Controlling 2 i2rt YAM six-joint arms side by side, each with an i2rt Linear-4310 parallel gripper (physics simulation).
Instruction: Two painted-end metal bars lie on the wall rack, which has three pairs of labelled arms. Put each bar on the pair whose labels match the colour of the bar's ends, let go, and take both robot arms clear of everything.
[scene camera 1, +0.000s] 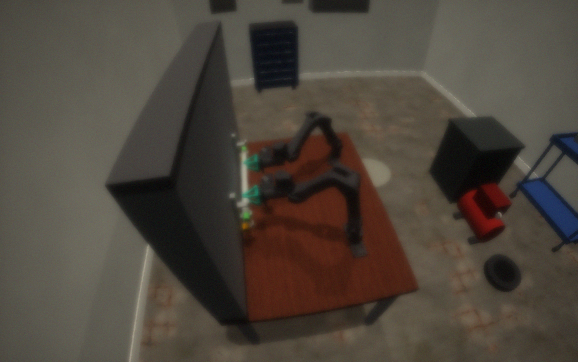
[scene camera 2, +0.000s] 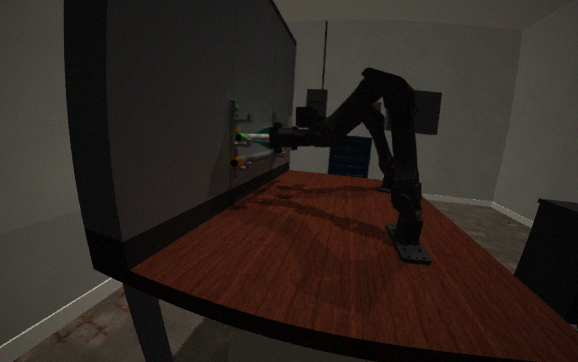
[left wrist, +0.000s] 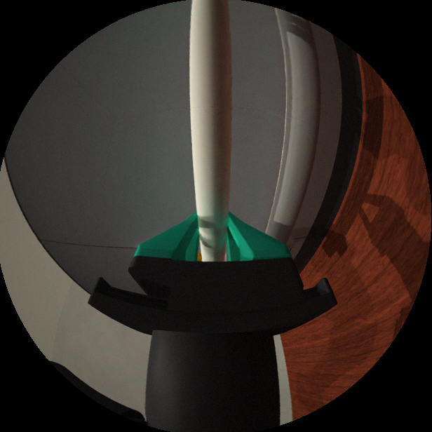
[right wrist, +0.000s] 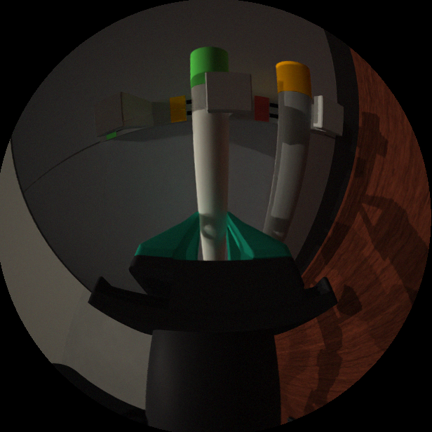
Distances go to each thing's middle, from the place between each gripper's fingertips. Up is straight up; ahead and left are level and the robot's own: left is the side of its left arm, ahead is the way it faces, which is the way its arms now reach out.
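Left hand 120 mm to the left of green-ended bar (right wrist: 210, 131). Orange-ended bar (right wrist: 293, 78): 80 mm below my left hand, 120 mm to the right of it, 20 mm ahead of it.
Right gripper 110 mm to the right of green-ended bar, 20 mm past it. Orange-ended bar: 70 mm below my right hand, 100 mm to the left of it.
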